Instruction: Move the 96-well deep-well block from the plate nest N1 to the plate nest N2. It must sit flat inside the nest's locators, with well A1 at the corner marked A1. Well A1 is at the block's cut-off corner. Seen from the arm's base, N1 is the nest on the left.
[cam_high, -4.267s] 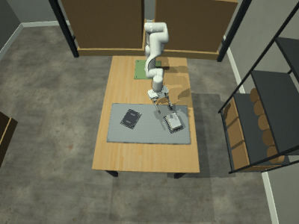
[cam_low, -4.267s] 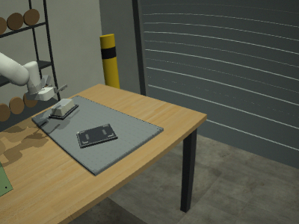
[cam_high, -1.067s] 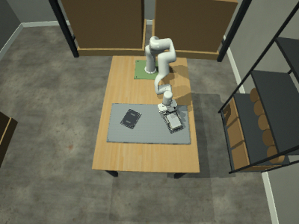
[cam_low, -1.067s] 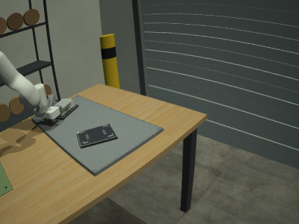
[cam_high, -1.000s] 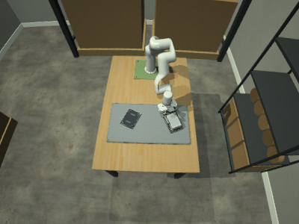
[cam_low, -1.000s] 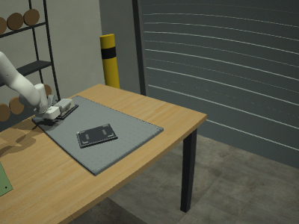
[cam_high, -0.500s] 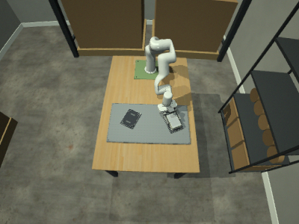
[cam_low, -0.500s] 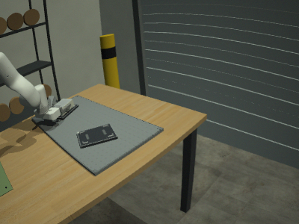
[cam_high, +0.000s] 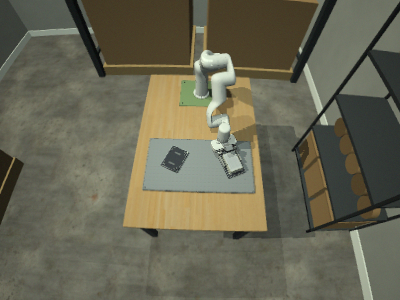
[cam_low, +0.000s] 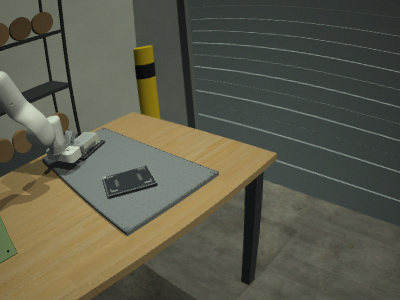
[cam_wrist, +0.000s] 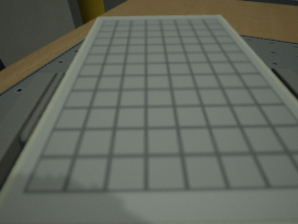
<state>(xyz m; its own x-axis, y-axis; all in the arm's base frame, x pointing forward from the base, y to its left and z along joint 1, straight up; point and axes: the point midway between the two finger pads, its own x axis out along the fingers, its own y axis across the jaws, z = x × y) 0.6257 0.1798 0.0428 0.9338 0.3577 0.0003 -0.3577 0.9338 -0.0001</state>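
Now: hand 1 cm short of the white 96-well deep-well block.
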